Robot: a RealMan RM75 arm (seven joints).
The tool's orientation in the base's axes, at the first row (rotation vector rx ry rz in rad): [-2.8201, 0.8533, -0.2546]
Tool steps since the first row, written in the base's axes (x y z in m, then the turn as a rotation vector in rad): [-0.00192, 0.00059, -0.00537, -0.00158, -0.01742, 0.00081]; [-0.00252, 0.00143, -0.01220, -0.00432, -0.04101, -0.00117]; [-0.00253, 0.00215, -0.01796, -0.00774, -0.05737, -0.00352]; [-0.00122, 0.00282, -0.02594, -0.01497, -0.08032, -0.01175]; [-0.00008, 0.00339, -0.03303, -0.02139, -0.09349, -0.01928]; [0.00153, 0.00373, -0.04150, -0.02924, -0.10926, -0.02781]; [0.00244, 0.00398, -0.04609, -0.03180, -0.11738, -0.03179]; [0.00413, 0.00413, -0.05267, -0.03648, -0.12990, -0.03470]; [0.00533, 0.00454, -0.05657, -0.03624, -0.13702, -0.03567]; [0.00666, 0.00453, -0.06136, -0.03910, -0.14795, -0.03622]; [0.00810, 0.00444, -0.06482, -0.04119, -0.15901, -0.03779]
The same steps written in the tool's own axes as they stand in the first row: [-0.00250, 0.00174, 0.00486, 0.00857, 0.01490, -0.00331]; [-0.00421, 0.00290, 0.01145, 0.01935, 0.03610, -0.00494]; [-0.00526, 0.00360, 0.01712, 0.02547, 0.05182, -0.00546]; [-0.00544, 0.00415, 0.02521, 0.03152, 0.07626, -0.00193]; [-0.00560, 0.00467, 0.03239, 0.03282, 0.09212, 0.00233]; [-0.00540, 0.00543, 0.04099, 0.03430, 0.11109, 0.00692]; [-0.00530, 0.00577, 0.04566, 0.03632, 0.11998, 0.00920]; [-0.00472, 0.00623, 0.05241, 0.03919, 0.13336, 0.00944]; [-0.00440, 0.00613, 0.05650, 0.04328, 0.13927, 0.00954]; [-0.00383, 0.00651, 0.06142, 0.04701, 0.14985, 0.00808]; [-0.00298, 0.00659, 0.06507, 0.05133, 0.16036, 0.00777]
